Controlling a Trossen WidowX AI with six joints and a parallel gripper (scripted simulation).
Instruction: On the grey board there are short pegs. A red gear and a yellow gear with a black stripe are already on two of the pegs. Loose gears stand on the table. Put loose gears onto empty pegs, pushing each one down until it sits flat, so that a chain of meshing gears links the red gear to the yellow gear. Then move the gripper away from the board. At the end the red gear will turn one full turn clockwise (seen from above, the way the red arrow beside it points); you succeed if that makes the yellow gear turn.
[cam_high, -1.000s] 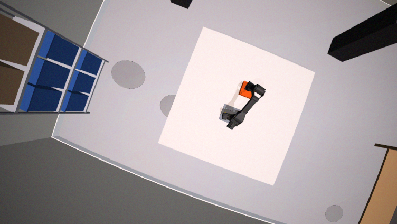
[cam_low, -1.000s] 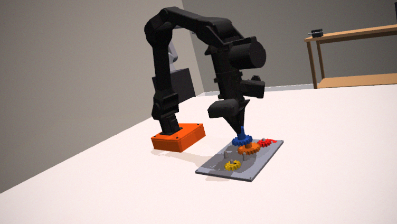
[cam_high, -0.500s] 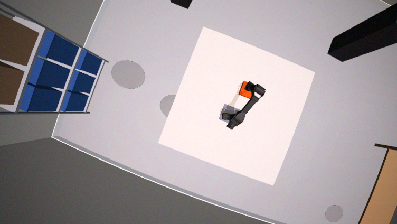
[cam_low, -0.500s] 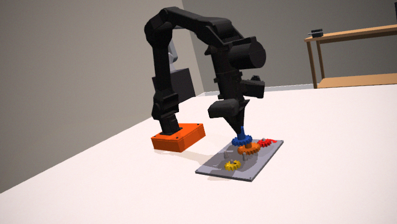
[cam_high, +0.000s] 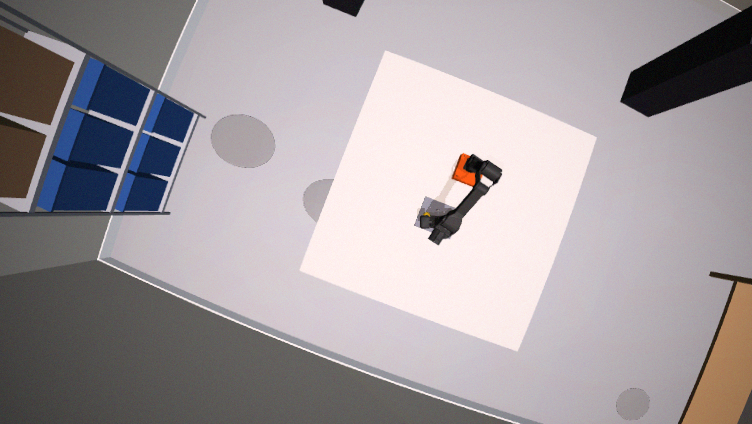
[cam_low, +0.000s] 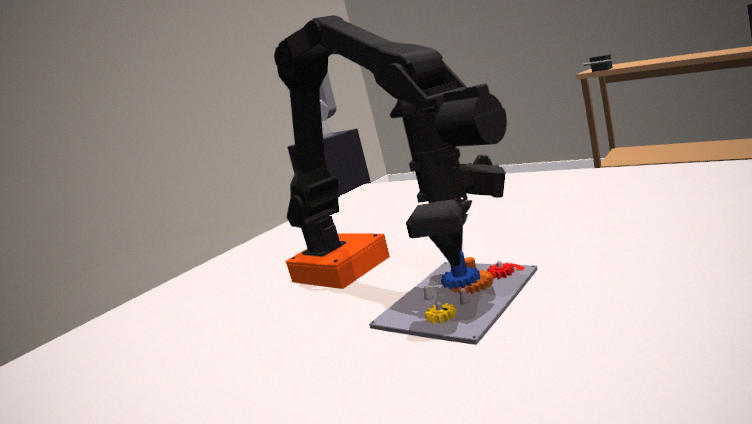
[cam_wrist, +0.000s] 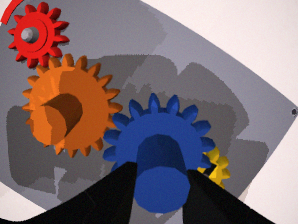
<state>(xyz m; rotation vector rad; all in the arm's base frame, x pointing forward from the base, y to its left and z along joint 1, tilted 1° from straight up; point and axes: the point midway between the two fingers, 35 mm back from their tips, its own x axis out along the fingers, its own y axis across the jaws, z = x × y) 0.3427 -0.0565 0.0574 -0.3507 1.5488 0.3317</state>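
Now: the yellow gear 50 mm below my gripper tip, 40 mm to the right of it and 10 mm behind it. Round my gripper tip: red gear 90 mm to the left, 50 mm below, 10 mm ahead; blue gear 10 mm below; orange gear 50 mm to the left, 50 mm below, 20 mm behind.
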